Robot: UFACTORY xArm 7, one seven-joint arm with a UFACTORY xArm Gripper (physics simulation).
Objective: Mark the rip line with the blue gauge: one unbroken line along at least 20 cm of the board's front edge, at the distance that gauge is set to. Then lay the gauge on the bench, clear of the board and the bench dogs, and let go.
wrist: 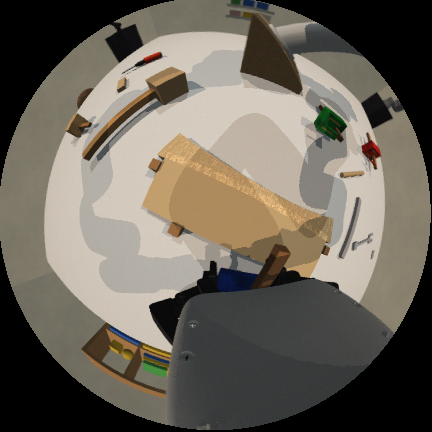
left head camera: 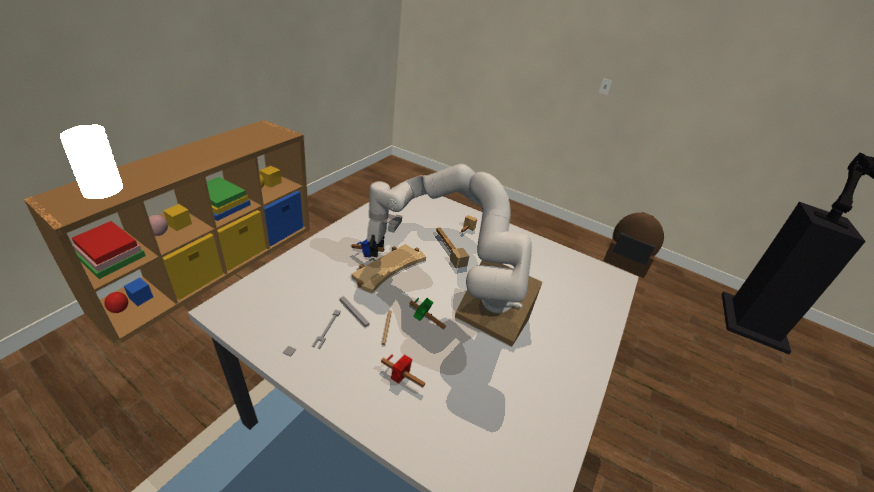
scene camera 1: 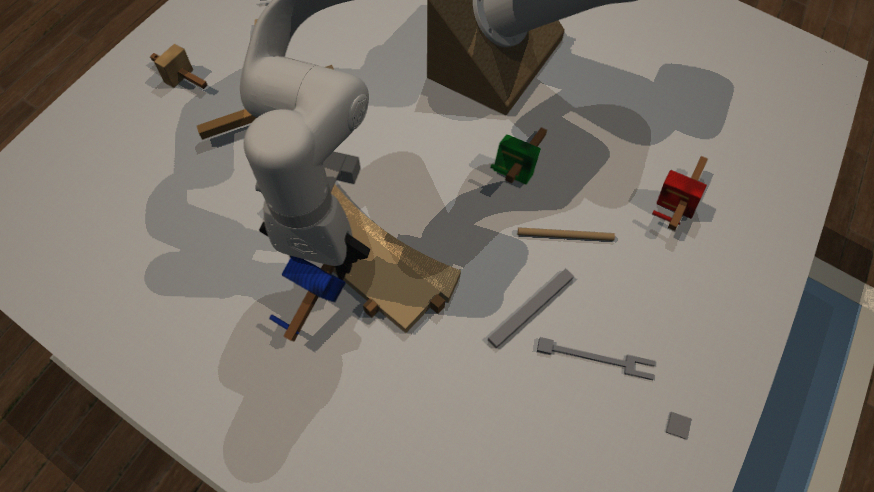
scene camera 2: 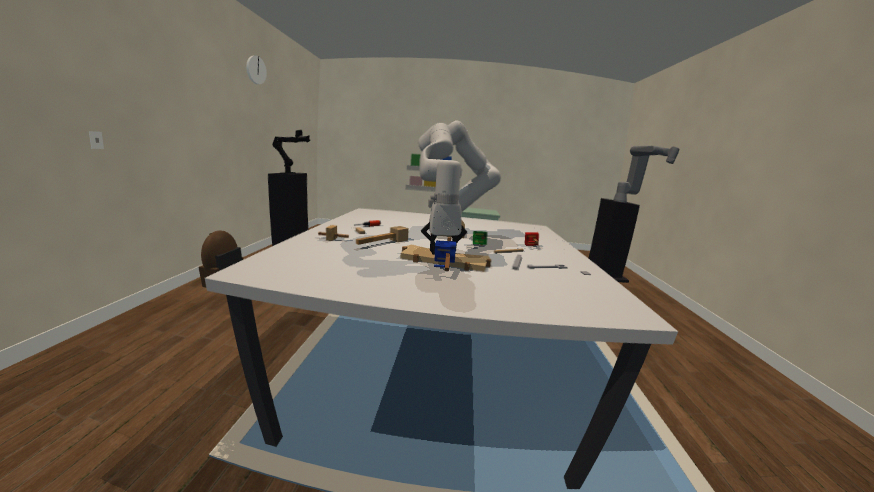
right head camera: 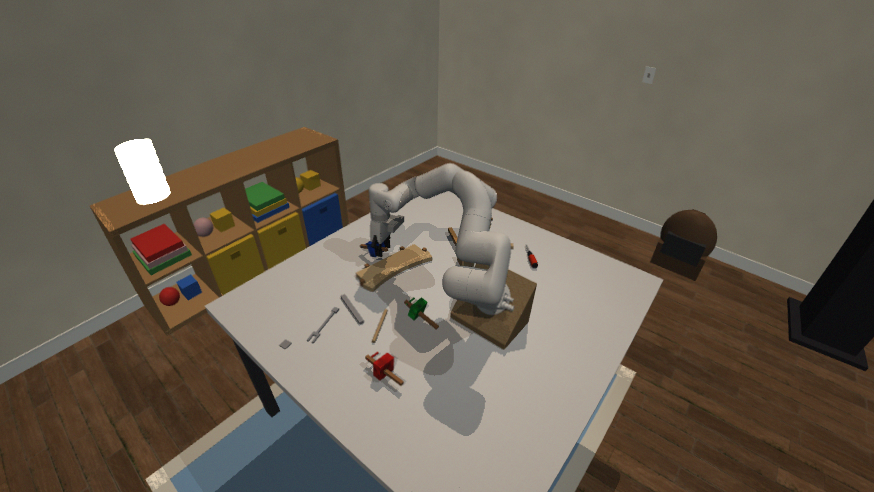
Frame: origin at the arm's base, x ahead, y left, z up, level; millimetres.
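Seen in the pictures: gripper, between the fingertips: (wrist: 240, 270) (left head camera: 376, 251) (scene camera 1: 322, 265) (scene camera 2: 442, 253) (right head camera: 382, 251); arm's base, origin of its link: (scene camera 1: 500, 11).
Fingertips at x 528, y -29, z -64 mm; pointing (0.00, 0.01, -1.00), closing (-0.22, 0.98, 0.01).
Note:
Pixels of each thing's top centre, then the offset from my fingertips to it. "pt": a spot on its surface instead.
- blue gauge, centre of its top: (wrist: 247, 321) (scene camera 1: 307, 270) (scene camera 2: 446, 241) (left head camera: 369, 239) (right head camera: 374, 239) 34 mm ahead, 7 mm left, 51 mm up
- pale wooden board, centre of its top: (wrist: 257, 212) (scene camera 1: 358, 237) (scene camera 2: 445, 254) (left head camera: 390, 265) (right head camera: 394, 264) 73 mm back, 12 mm left, 26 mm down
- green gauge, centre of its top: (scene camera 1: 525, 137) (wrist: 336, 110) (left head camera: 429, 305) (right head camera: 422, 305) (scene camera 2: 480, 229) 331 mm back, 166 mm left, 19 mm up
- red gauge, centre of its top: (scene camera 1: 690, 178) (left head camera: 405, 364) (right head camera: 385, 361) (wrist: 376, 145) (scene camera 2: 532, 231) 386 mm back, 427 mm left, 19 mm up
- dowel, centre of its top: (scene camera 1: 567, 232) (wrist: 355, 172) (left head camera: 387, 325) (right head camera: 379, 324) (scene camera 2: 509, 249) 236 mm back, 287 mm left, 34 mm down
- grey bar, centre of its top: (scene camera 1: 532, 306) (wrist: 353, 226) (left head camera: 354, 310) (right head camera: 351, 307) 99 mm back, 288 mm left, 35 mm down
- wrench, centre of its top: (scene camera 1: 597, 356) (left head camera: 327, 327) (right head camera: 323, 323) (wrist: 365, 241) 73 mm back, 401 mm left, 38 mm down
- mallet, a spot on its surface: (wrist: 168, 86) pt 264 mm back, 173 mm right, 8 mm down
- plain wooden gauge, centre of its top: (scene camera 1: 172, 55) (wrist: 71, 120) (scene camera 2: 333, 226) (left head camera: 470, 218) 217 mm back, 462 mm right, 10 mm up
- screwdriver, centre of its top: (wrist: 139, 59) (right head camera: 531, 252) (scene camera 2: 366, 221) 493 mm back, 388 mm right, 19 mm down
The blue gauge (left head camera: 366, 247) (right head camera: 371, 248) (scene camera 1: 313, 279) (scene camera 2: 445, 251) (wrist: 234, 280) has a ribbed blue head and a brown beam. My gripper (scene camera 1: 324, 268) (wrist: 240, 270) is shut on its head, at the front edge of the board. The beam's far end stands over the board near its right end in the wrist view. The pale wooden board (left head camera: 391, 267) (right head camera: 397, 267) (scene camera 1: 388, 284) (scene camera 2: 415, 254) (wrist: 220, 205) has a rough back edge. Small brown bench dogs (scene camera 1: 371, 306) (wrist: 176, 229) stand around it. I cannot make out a marked line; the contact at the front edge is partly hidden.
A green gauge (scene camera 1: 517, 158) and a red gauge (scene camera 1: 681, 194) lie right of the board. A dowel (scene camera 1: 565, 234), a grey bar (scene camera 1: 530, 309) and a wrench (scene camera 1: 596, 354) lie nearby. A mallet (wrist: 168, 86), a plain wooden gauge (wrist: 77, 125) and a screwdriver (wrist: 151, 58) lie beyond its left end.

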